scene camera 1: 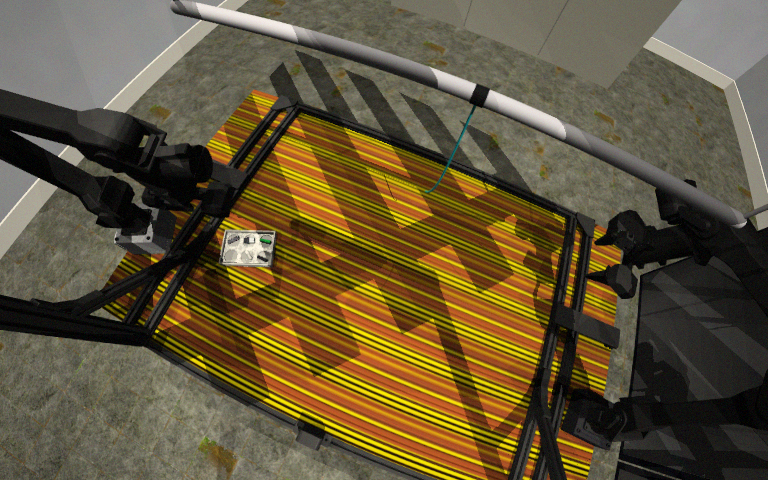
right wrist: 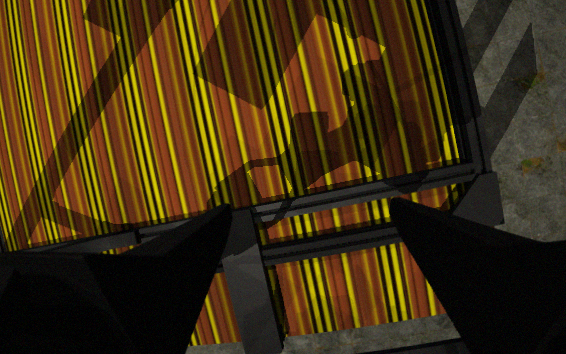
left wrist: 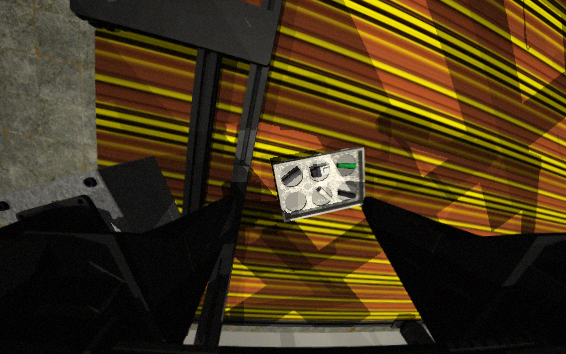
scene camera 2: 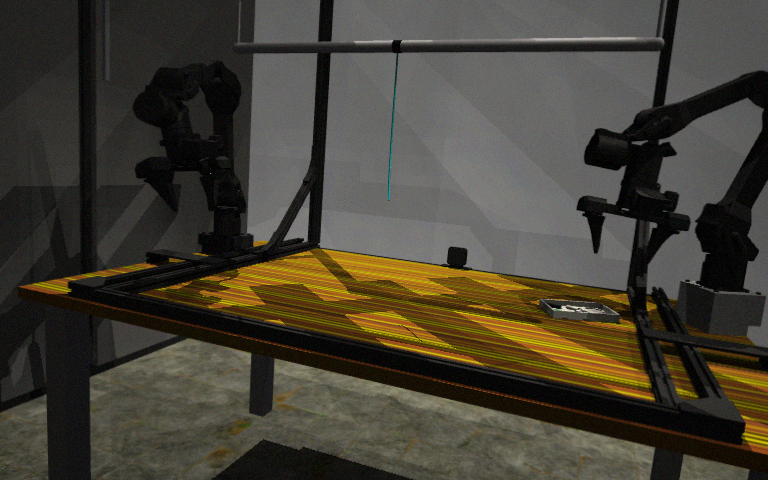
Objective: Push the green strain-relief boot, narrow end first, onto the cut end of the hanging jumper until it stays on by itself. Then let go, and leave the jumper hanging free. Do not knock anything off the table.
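Places are measured from the left arm's base along level axes (x right, y ahead, z up), in millimetres.
Pixels of known places: left gripper, fingertip midpoint: (left wrist: 299,202) (scene camera 2: 620,258); right gripper, fingertip midpoint: (scene camera 1: 590,259) (right wrist: 309,208) (scene camera 2: 195,209); left arm's base, link origin: (scene camera 1: 136,222) (scene camera 2: 721,287); right arm's base, link origin: (scene camera 1: 598,420) (scene camera 2: 226,234).
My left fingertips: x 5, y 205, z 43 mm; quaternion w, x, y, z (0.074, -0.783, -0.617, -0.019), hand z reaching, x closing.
Note:
Ahead of a thing's pixels: the offset from my left fingertips to its top centre. "*": to the spot under its first point. Level surfaces: height alone.
The green boot {dz -109, dx +22, dy +92 mm} (scene camera 1: 265,240) (left wrist: 346,165) lies on its side in the upper right pocket of a small pale tray {dz -105, dx +39, dy +50 mm} (scene camera 1: 274,257) (left wrist: 363,175) (scene camera 2: 586,318). Its narrow end cannot be made out. The teal jumper {* dz +279, dx +49, dy +438 mm} (scene camera 1: 459,138) (scene camera 2: 391,124) hangs from a rail, its cut end free in the air above the table. My left gripper (scene camera 2: 623,257) (left wrist: 299,202) is open and empty, high above the tray, which shows between its fingertips in the left wrist view. My right gripper (scene camera 1: 593,258) (scene camera 2: 205,209) (right wrist: 309,208) is open and empty above the table's right side in scene camera 1.
Several dark and white parts lie in the tray's other pockets; the lower left pocket is empty. The rail (scene camera 1: 523,113) (scene camera 2: 509,45) crosses above the table, with a black clamp {dz +361, dx +48, dy +439 mm} (scene camera 1: 479,95) (scene camera 2: 397,46) at the jumper's top. Black frame bars (scene camera 1: 362,135) edge the striped table {dz -120 mm} (scene camera 1: 396,350). Hard shadows cross it.

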